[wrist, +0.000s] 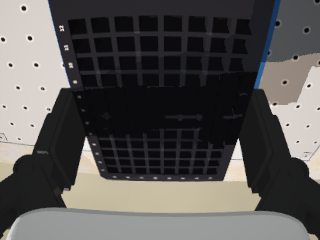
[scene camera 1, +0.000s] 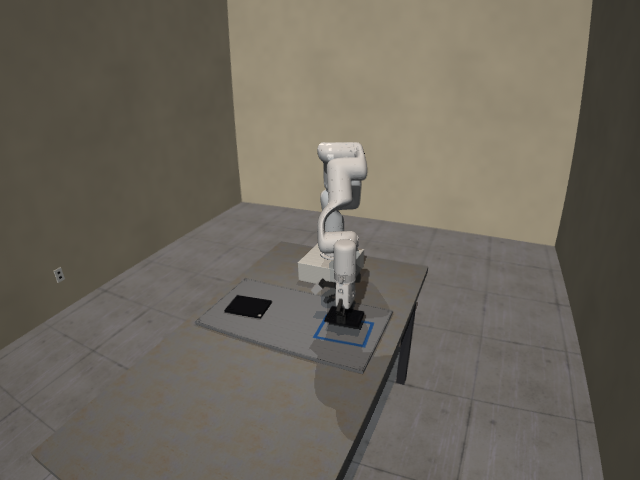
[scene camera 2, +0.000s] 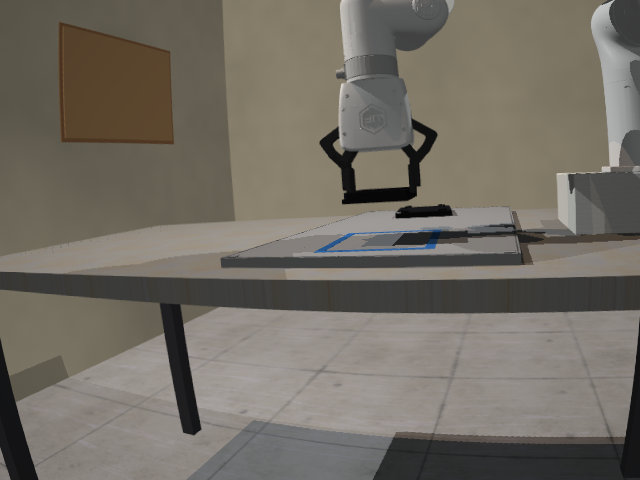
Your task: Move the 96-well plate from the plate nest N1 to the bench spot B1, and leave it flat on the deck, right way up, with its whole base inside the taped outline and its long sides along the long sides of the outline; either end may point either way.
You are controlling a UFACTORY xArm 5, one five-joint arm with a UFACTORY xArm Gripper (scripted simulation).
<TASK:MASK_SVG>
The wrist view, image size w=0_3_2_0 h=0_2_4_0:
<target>my gripper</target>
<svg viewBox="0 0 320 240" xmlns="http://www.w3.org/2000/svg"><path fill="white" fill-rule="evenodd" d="M0 182L0 239L4 236L3 233L10 229L6 240L310 240L309 234L315 235L320 240L320 184L309 177L309 168L304 161L291 157L277 115L272 114L263 89L253 89L238 137L248 188L251 188L252 194L258 193L259 197L261 197L254 211L148 213L67 208L61 194L63 194L63 191L70 191L71 186L75 184L86 138L71 88L61 88L51 113L48 113L44 120L32 154L26 154L18 158L13 166L13 174Z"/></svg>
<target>black 96-well plate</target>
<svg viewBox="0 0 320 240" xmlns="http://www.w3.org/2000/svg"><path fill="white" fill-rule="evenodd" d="M48 0L68 81L100 176L107 180L224 181L258 75L275 0Z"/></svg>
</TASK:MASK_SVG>
